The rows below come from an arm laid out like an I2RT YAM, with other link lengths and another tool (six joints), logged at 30 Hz.
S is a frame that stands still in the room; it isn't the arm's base.
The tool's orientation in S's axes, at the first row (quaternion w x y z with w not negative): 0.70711, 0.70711, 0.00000, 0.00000
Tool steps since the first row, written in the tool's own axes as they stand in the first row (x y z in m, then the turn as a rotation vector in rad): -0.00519, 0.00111, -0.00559, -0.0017, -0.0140, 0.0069; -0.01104, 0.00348, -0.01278, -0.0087, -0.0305, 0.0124; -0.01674, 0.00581, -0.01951, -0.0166, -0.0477, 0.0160; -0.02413, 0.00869, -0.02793, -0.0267, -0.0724, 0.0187
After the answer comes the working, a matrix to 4 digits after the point.
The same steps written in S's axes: -0.00519, 0.00559, 0.00111, -0.0017, -0.0069, -0.0140; -0.01104, 0.01278, 0.00348, -0.0087, -0.0124, -0.0305; -0.01674, 0.01951, 0.00581, -0.0166, -0.0160, -0.0477; -0.02413, 0.02793, 0.00869, -0.0267, -0.0187, -0.0724
The tool's axes in the first row as the columns of a matrix, in S's axes (rounded; the answer above uses it unrounded):
1.0000, 0.0000, 0.0000
0.0000, 0.0000, -1.0000
0.0000, 1.0000, 0.0000

